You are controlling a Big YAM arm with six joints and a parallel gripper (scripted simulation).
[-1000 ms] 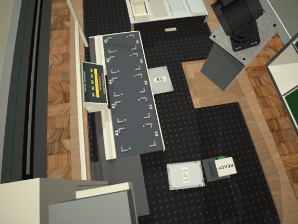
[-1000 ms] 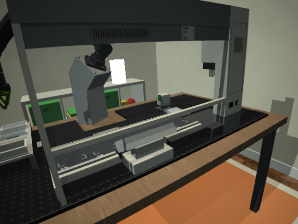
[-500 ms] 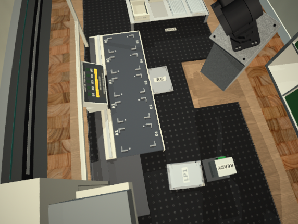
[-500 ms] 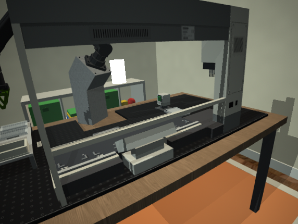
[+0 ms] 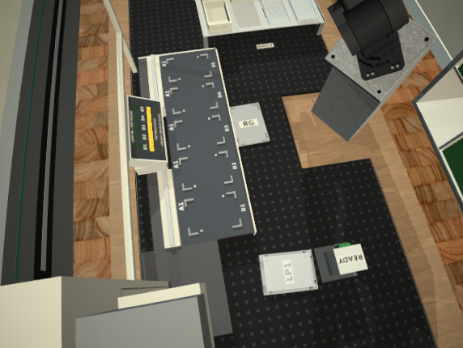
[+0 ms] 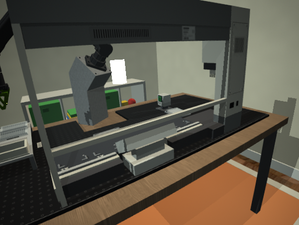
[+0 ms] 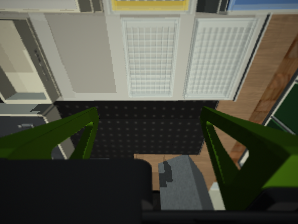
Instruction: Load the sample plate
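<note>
The sample plate is 150 mm below my hand. From my hand the other things lie so: shelf: 150 mm below, 70 mm ahead, 60 mm to the right; cream reservoir: 210 mm ahead, 140 mm below, 50 mm to the left; shelf label: 210 mm below, 110 mm to the left, 30 mm ahead.
</note>
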